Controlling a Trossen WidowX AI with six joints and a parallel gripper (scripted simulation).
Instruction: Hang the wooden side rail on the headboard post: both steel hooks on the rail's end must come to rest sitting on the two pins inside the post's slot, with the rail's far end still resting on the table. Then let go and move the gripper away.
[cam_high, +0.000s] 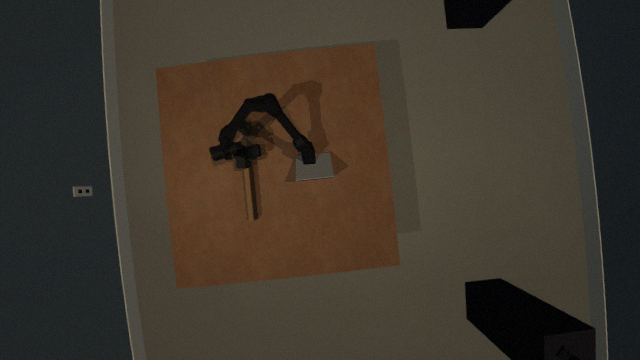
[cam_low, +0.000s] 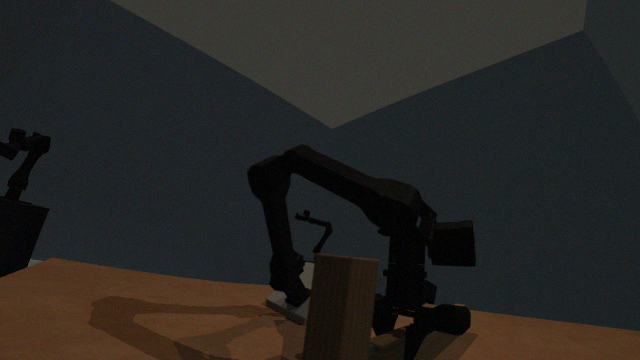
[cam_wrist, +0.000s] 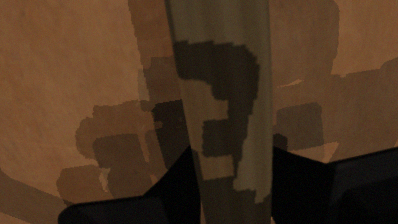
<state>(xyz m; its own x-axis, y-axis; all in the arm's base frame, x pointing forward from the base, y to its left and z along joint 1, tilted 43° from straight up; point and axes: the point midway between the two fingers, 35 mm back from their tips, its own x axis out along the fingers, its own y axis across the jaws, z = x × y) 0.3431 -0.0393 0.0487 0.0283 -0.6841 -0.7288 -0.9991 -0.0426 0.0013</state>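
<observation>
The headboard post lies 140 mm to the right of my gripper tip and 60 mm above it.
</observation>
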